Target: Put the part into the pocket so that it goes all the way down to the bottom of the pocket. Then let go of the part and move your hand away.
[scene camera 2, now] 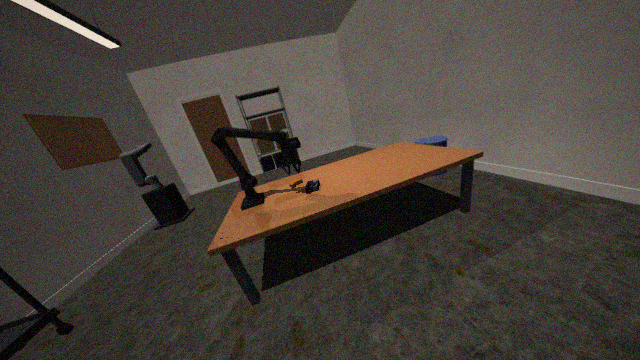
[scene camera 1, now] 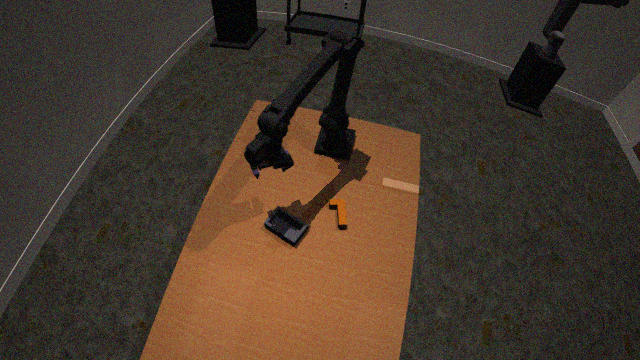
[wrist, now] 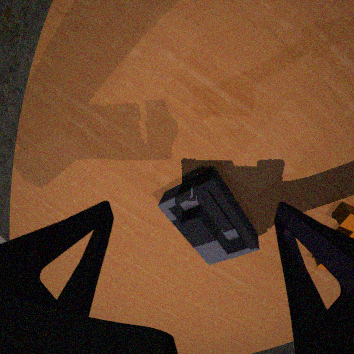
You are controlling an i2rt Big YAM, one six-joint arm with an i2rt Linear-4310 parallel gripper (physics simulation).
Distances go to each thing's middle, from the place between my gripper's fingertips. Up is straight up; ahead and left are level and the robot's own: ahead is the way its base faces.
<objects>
Right now my hand is 150 mm above the blue-grey pocket tray (scene camera 1: 282,223), 110 mm short of it and 90 mm to the right of it.
</objects>
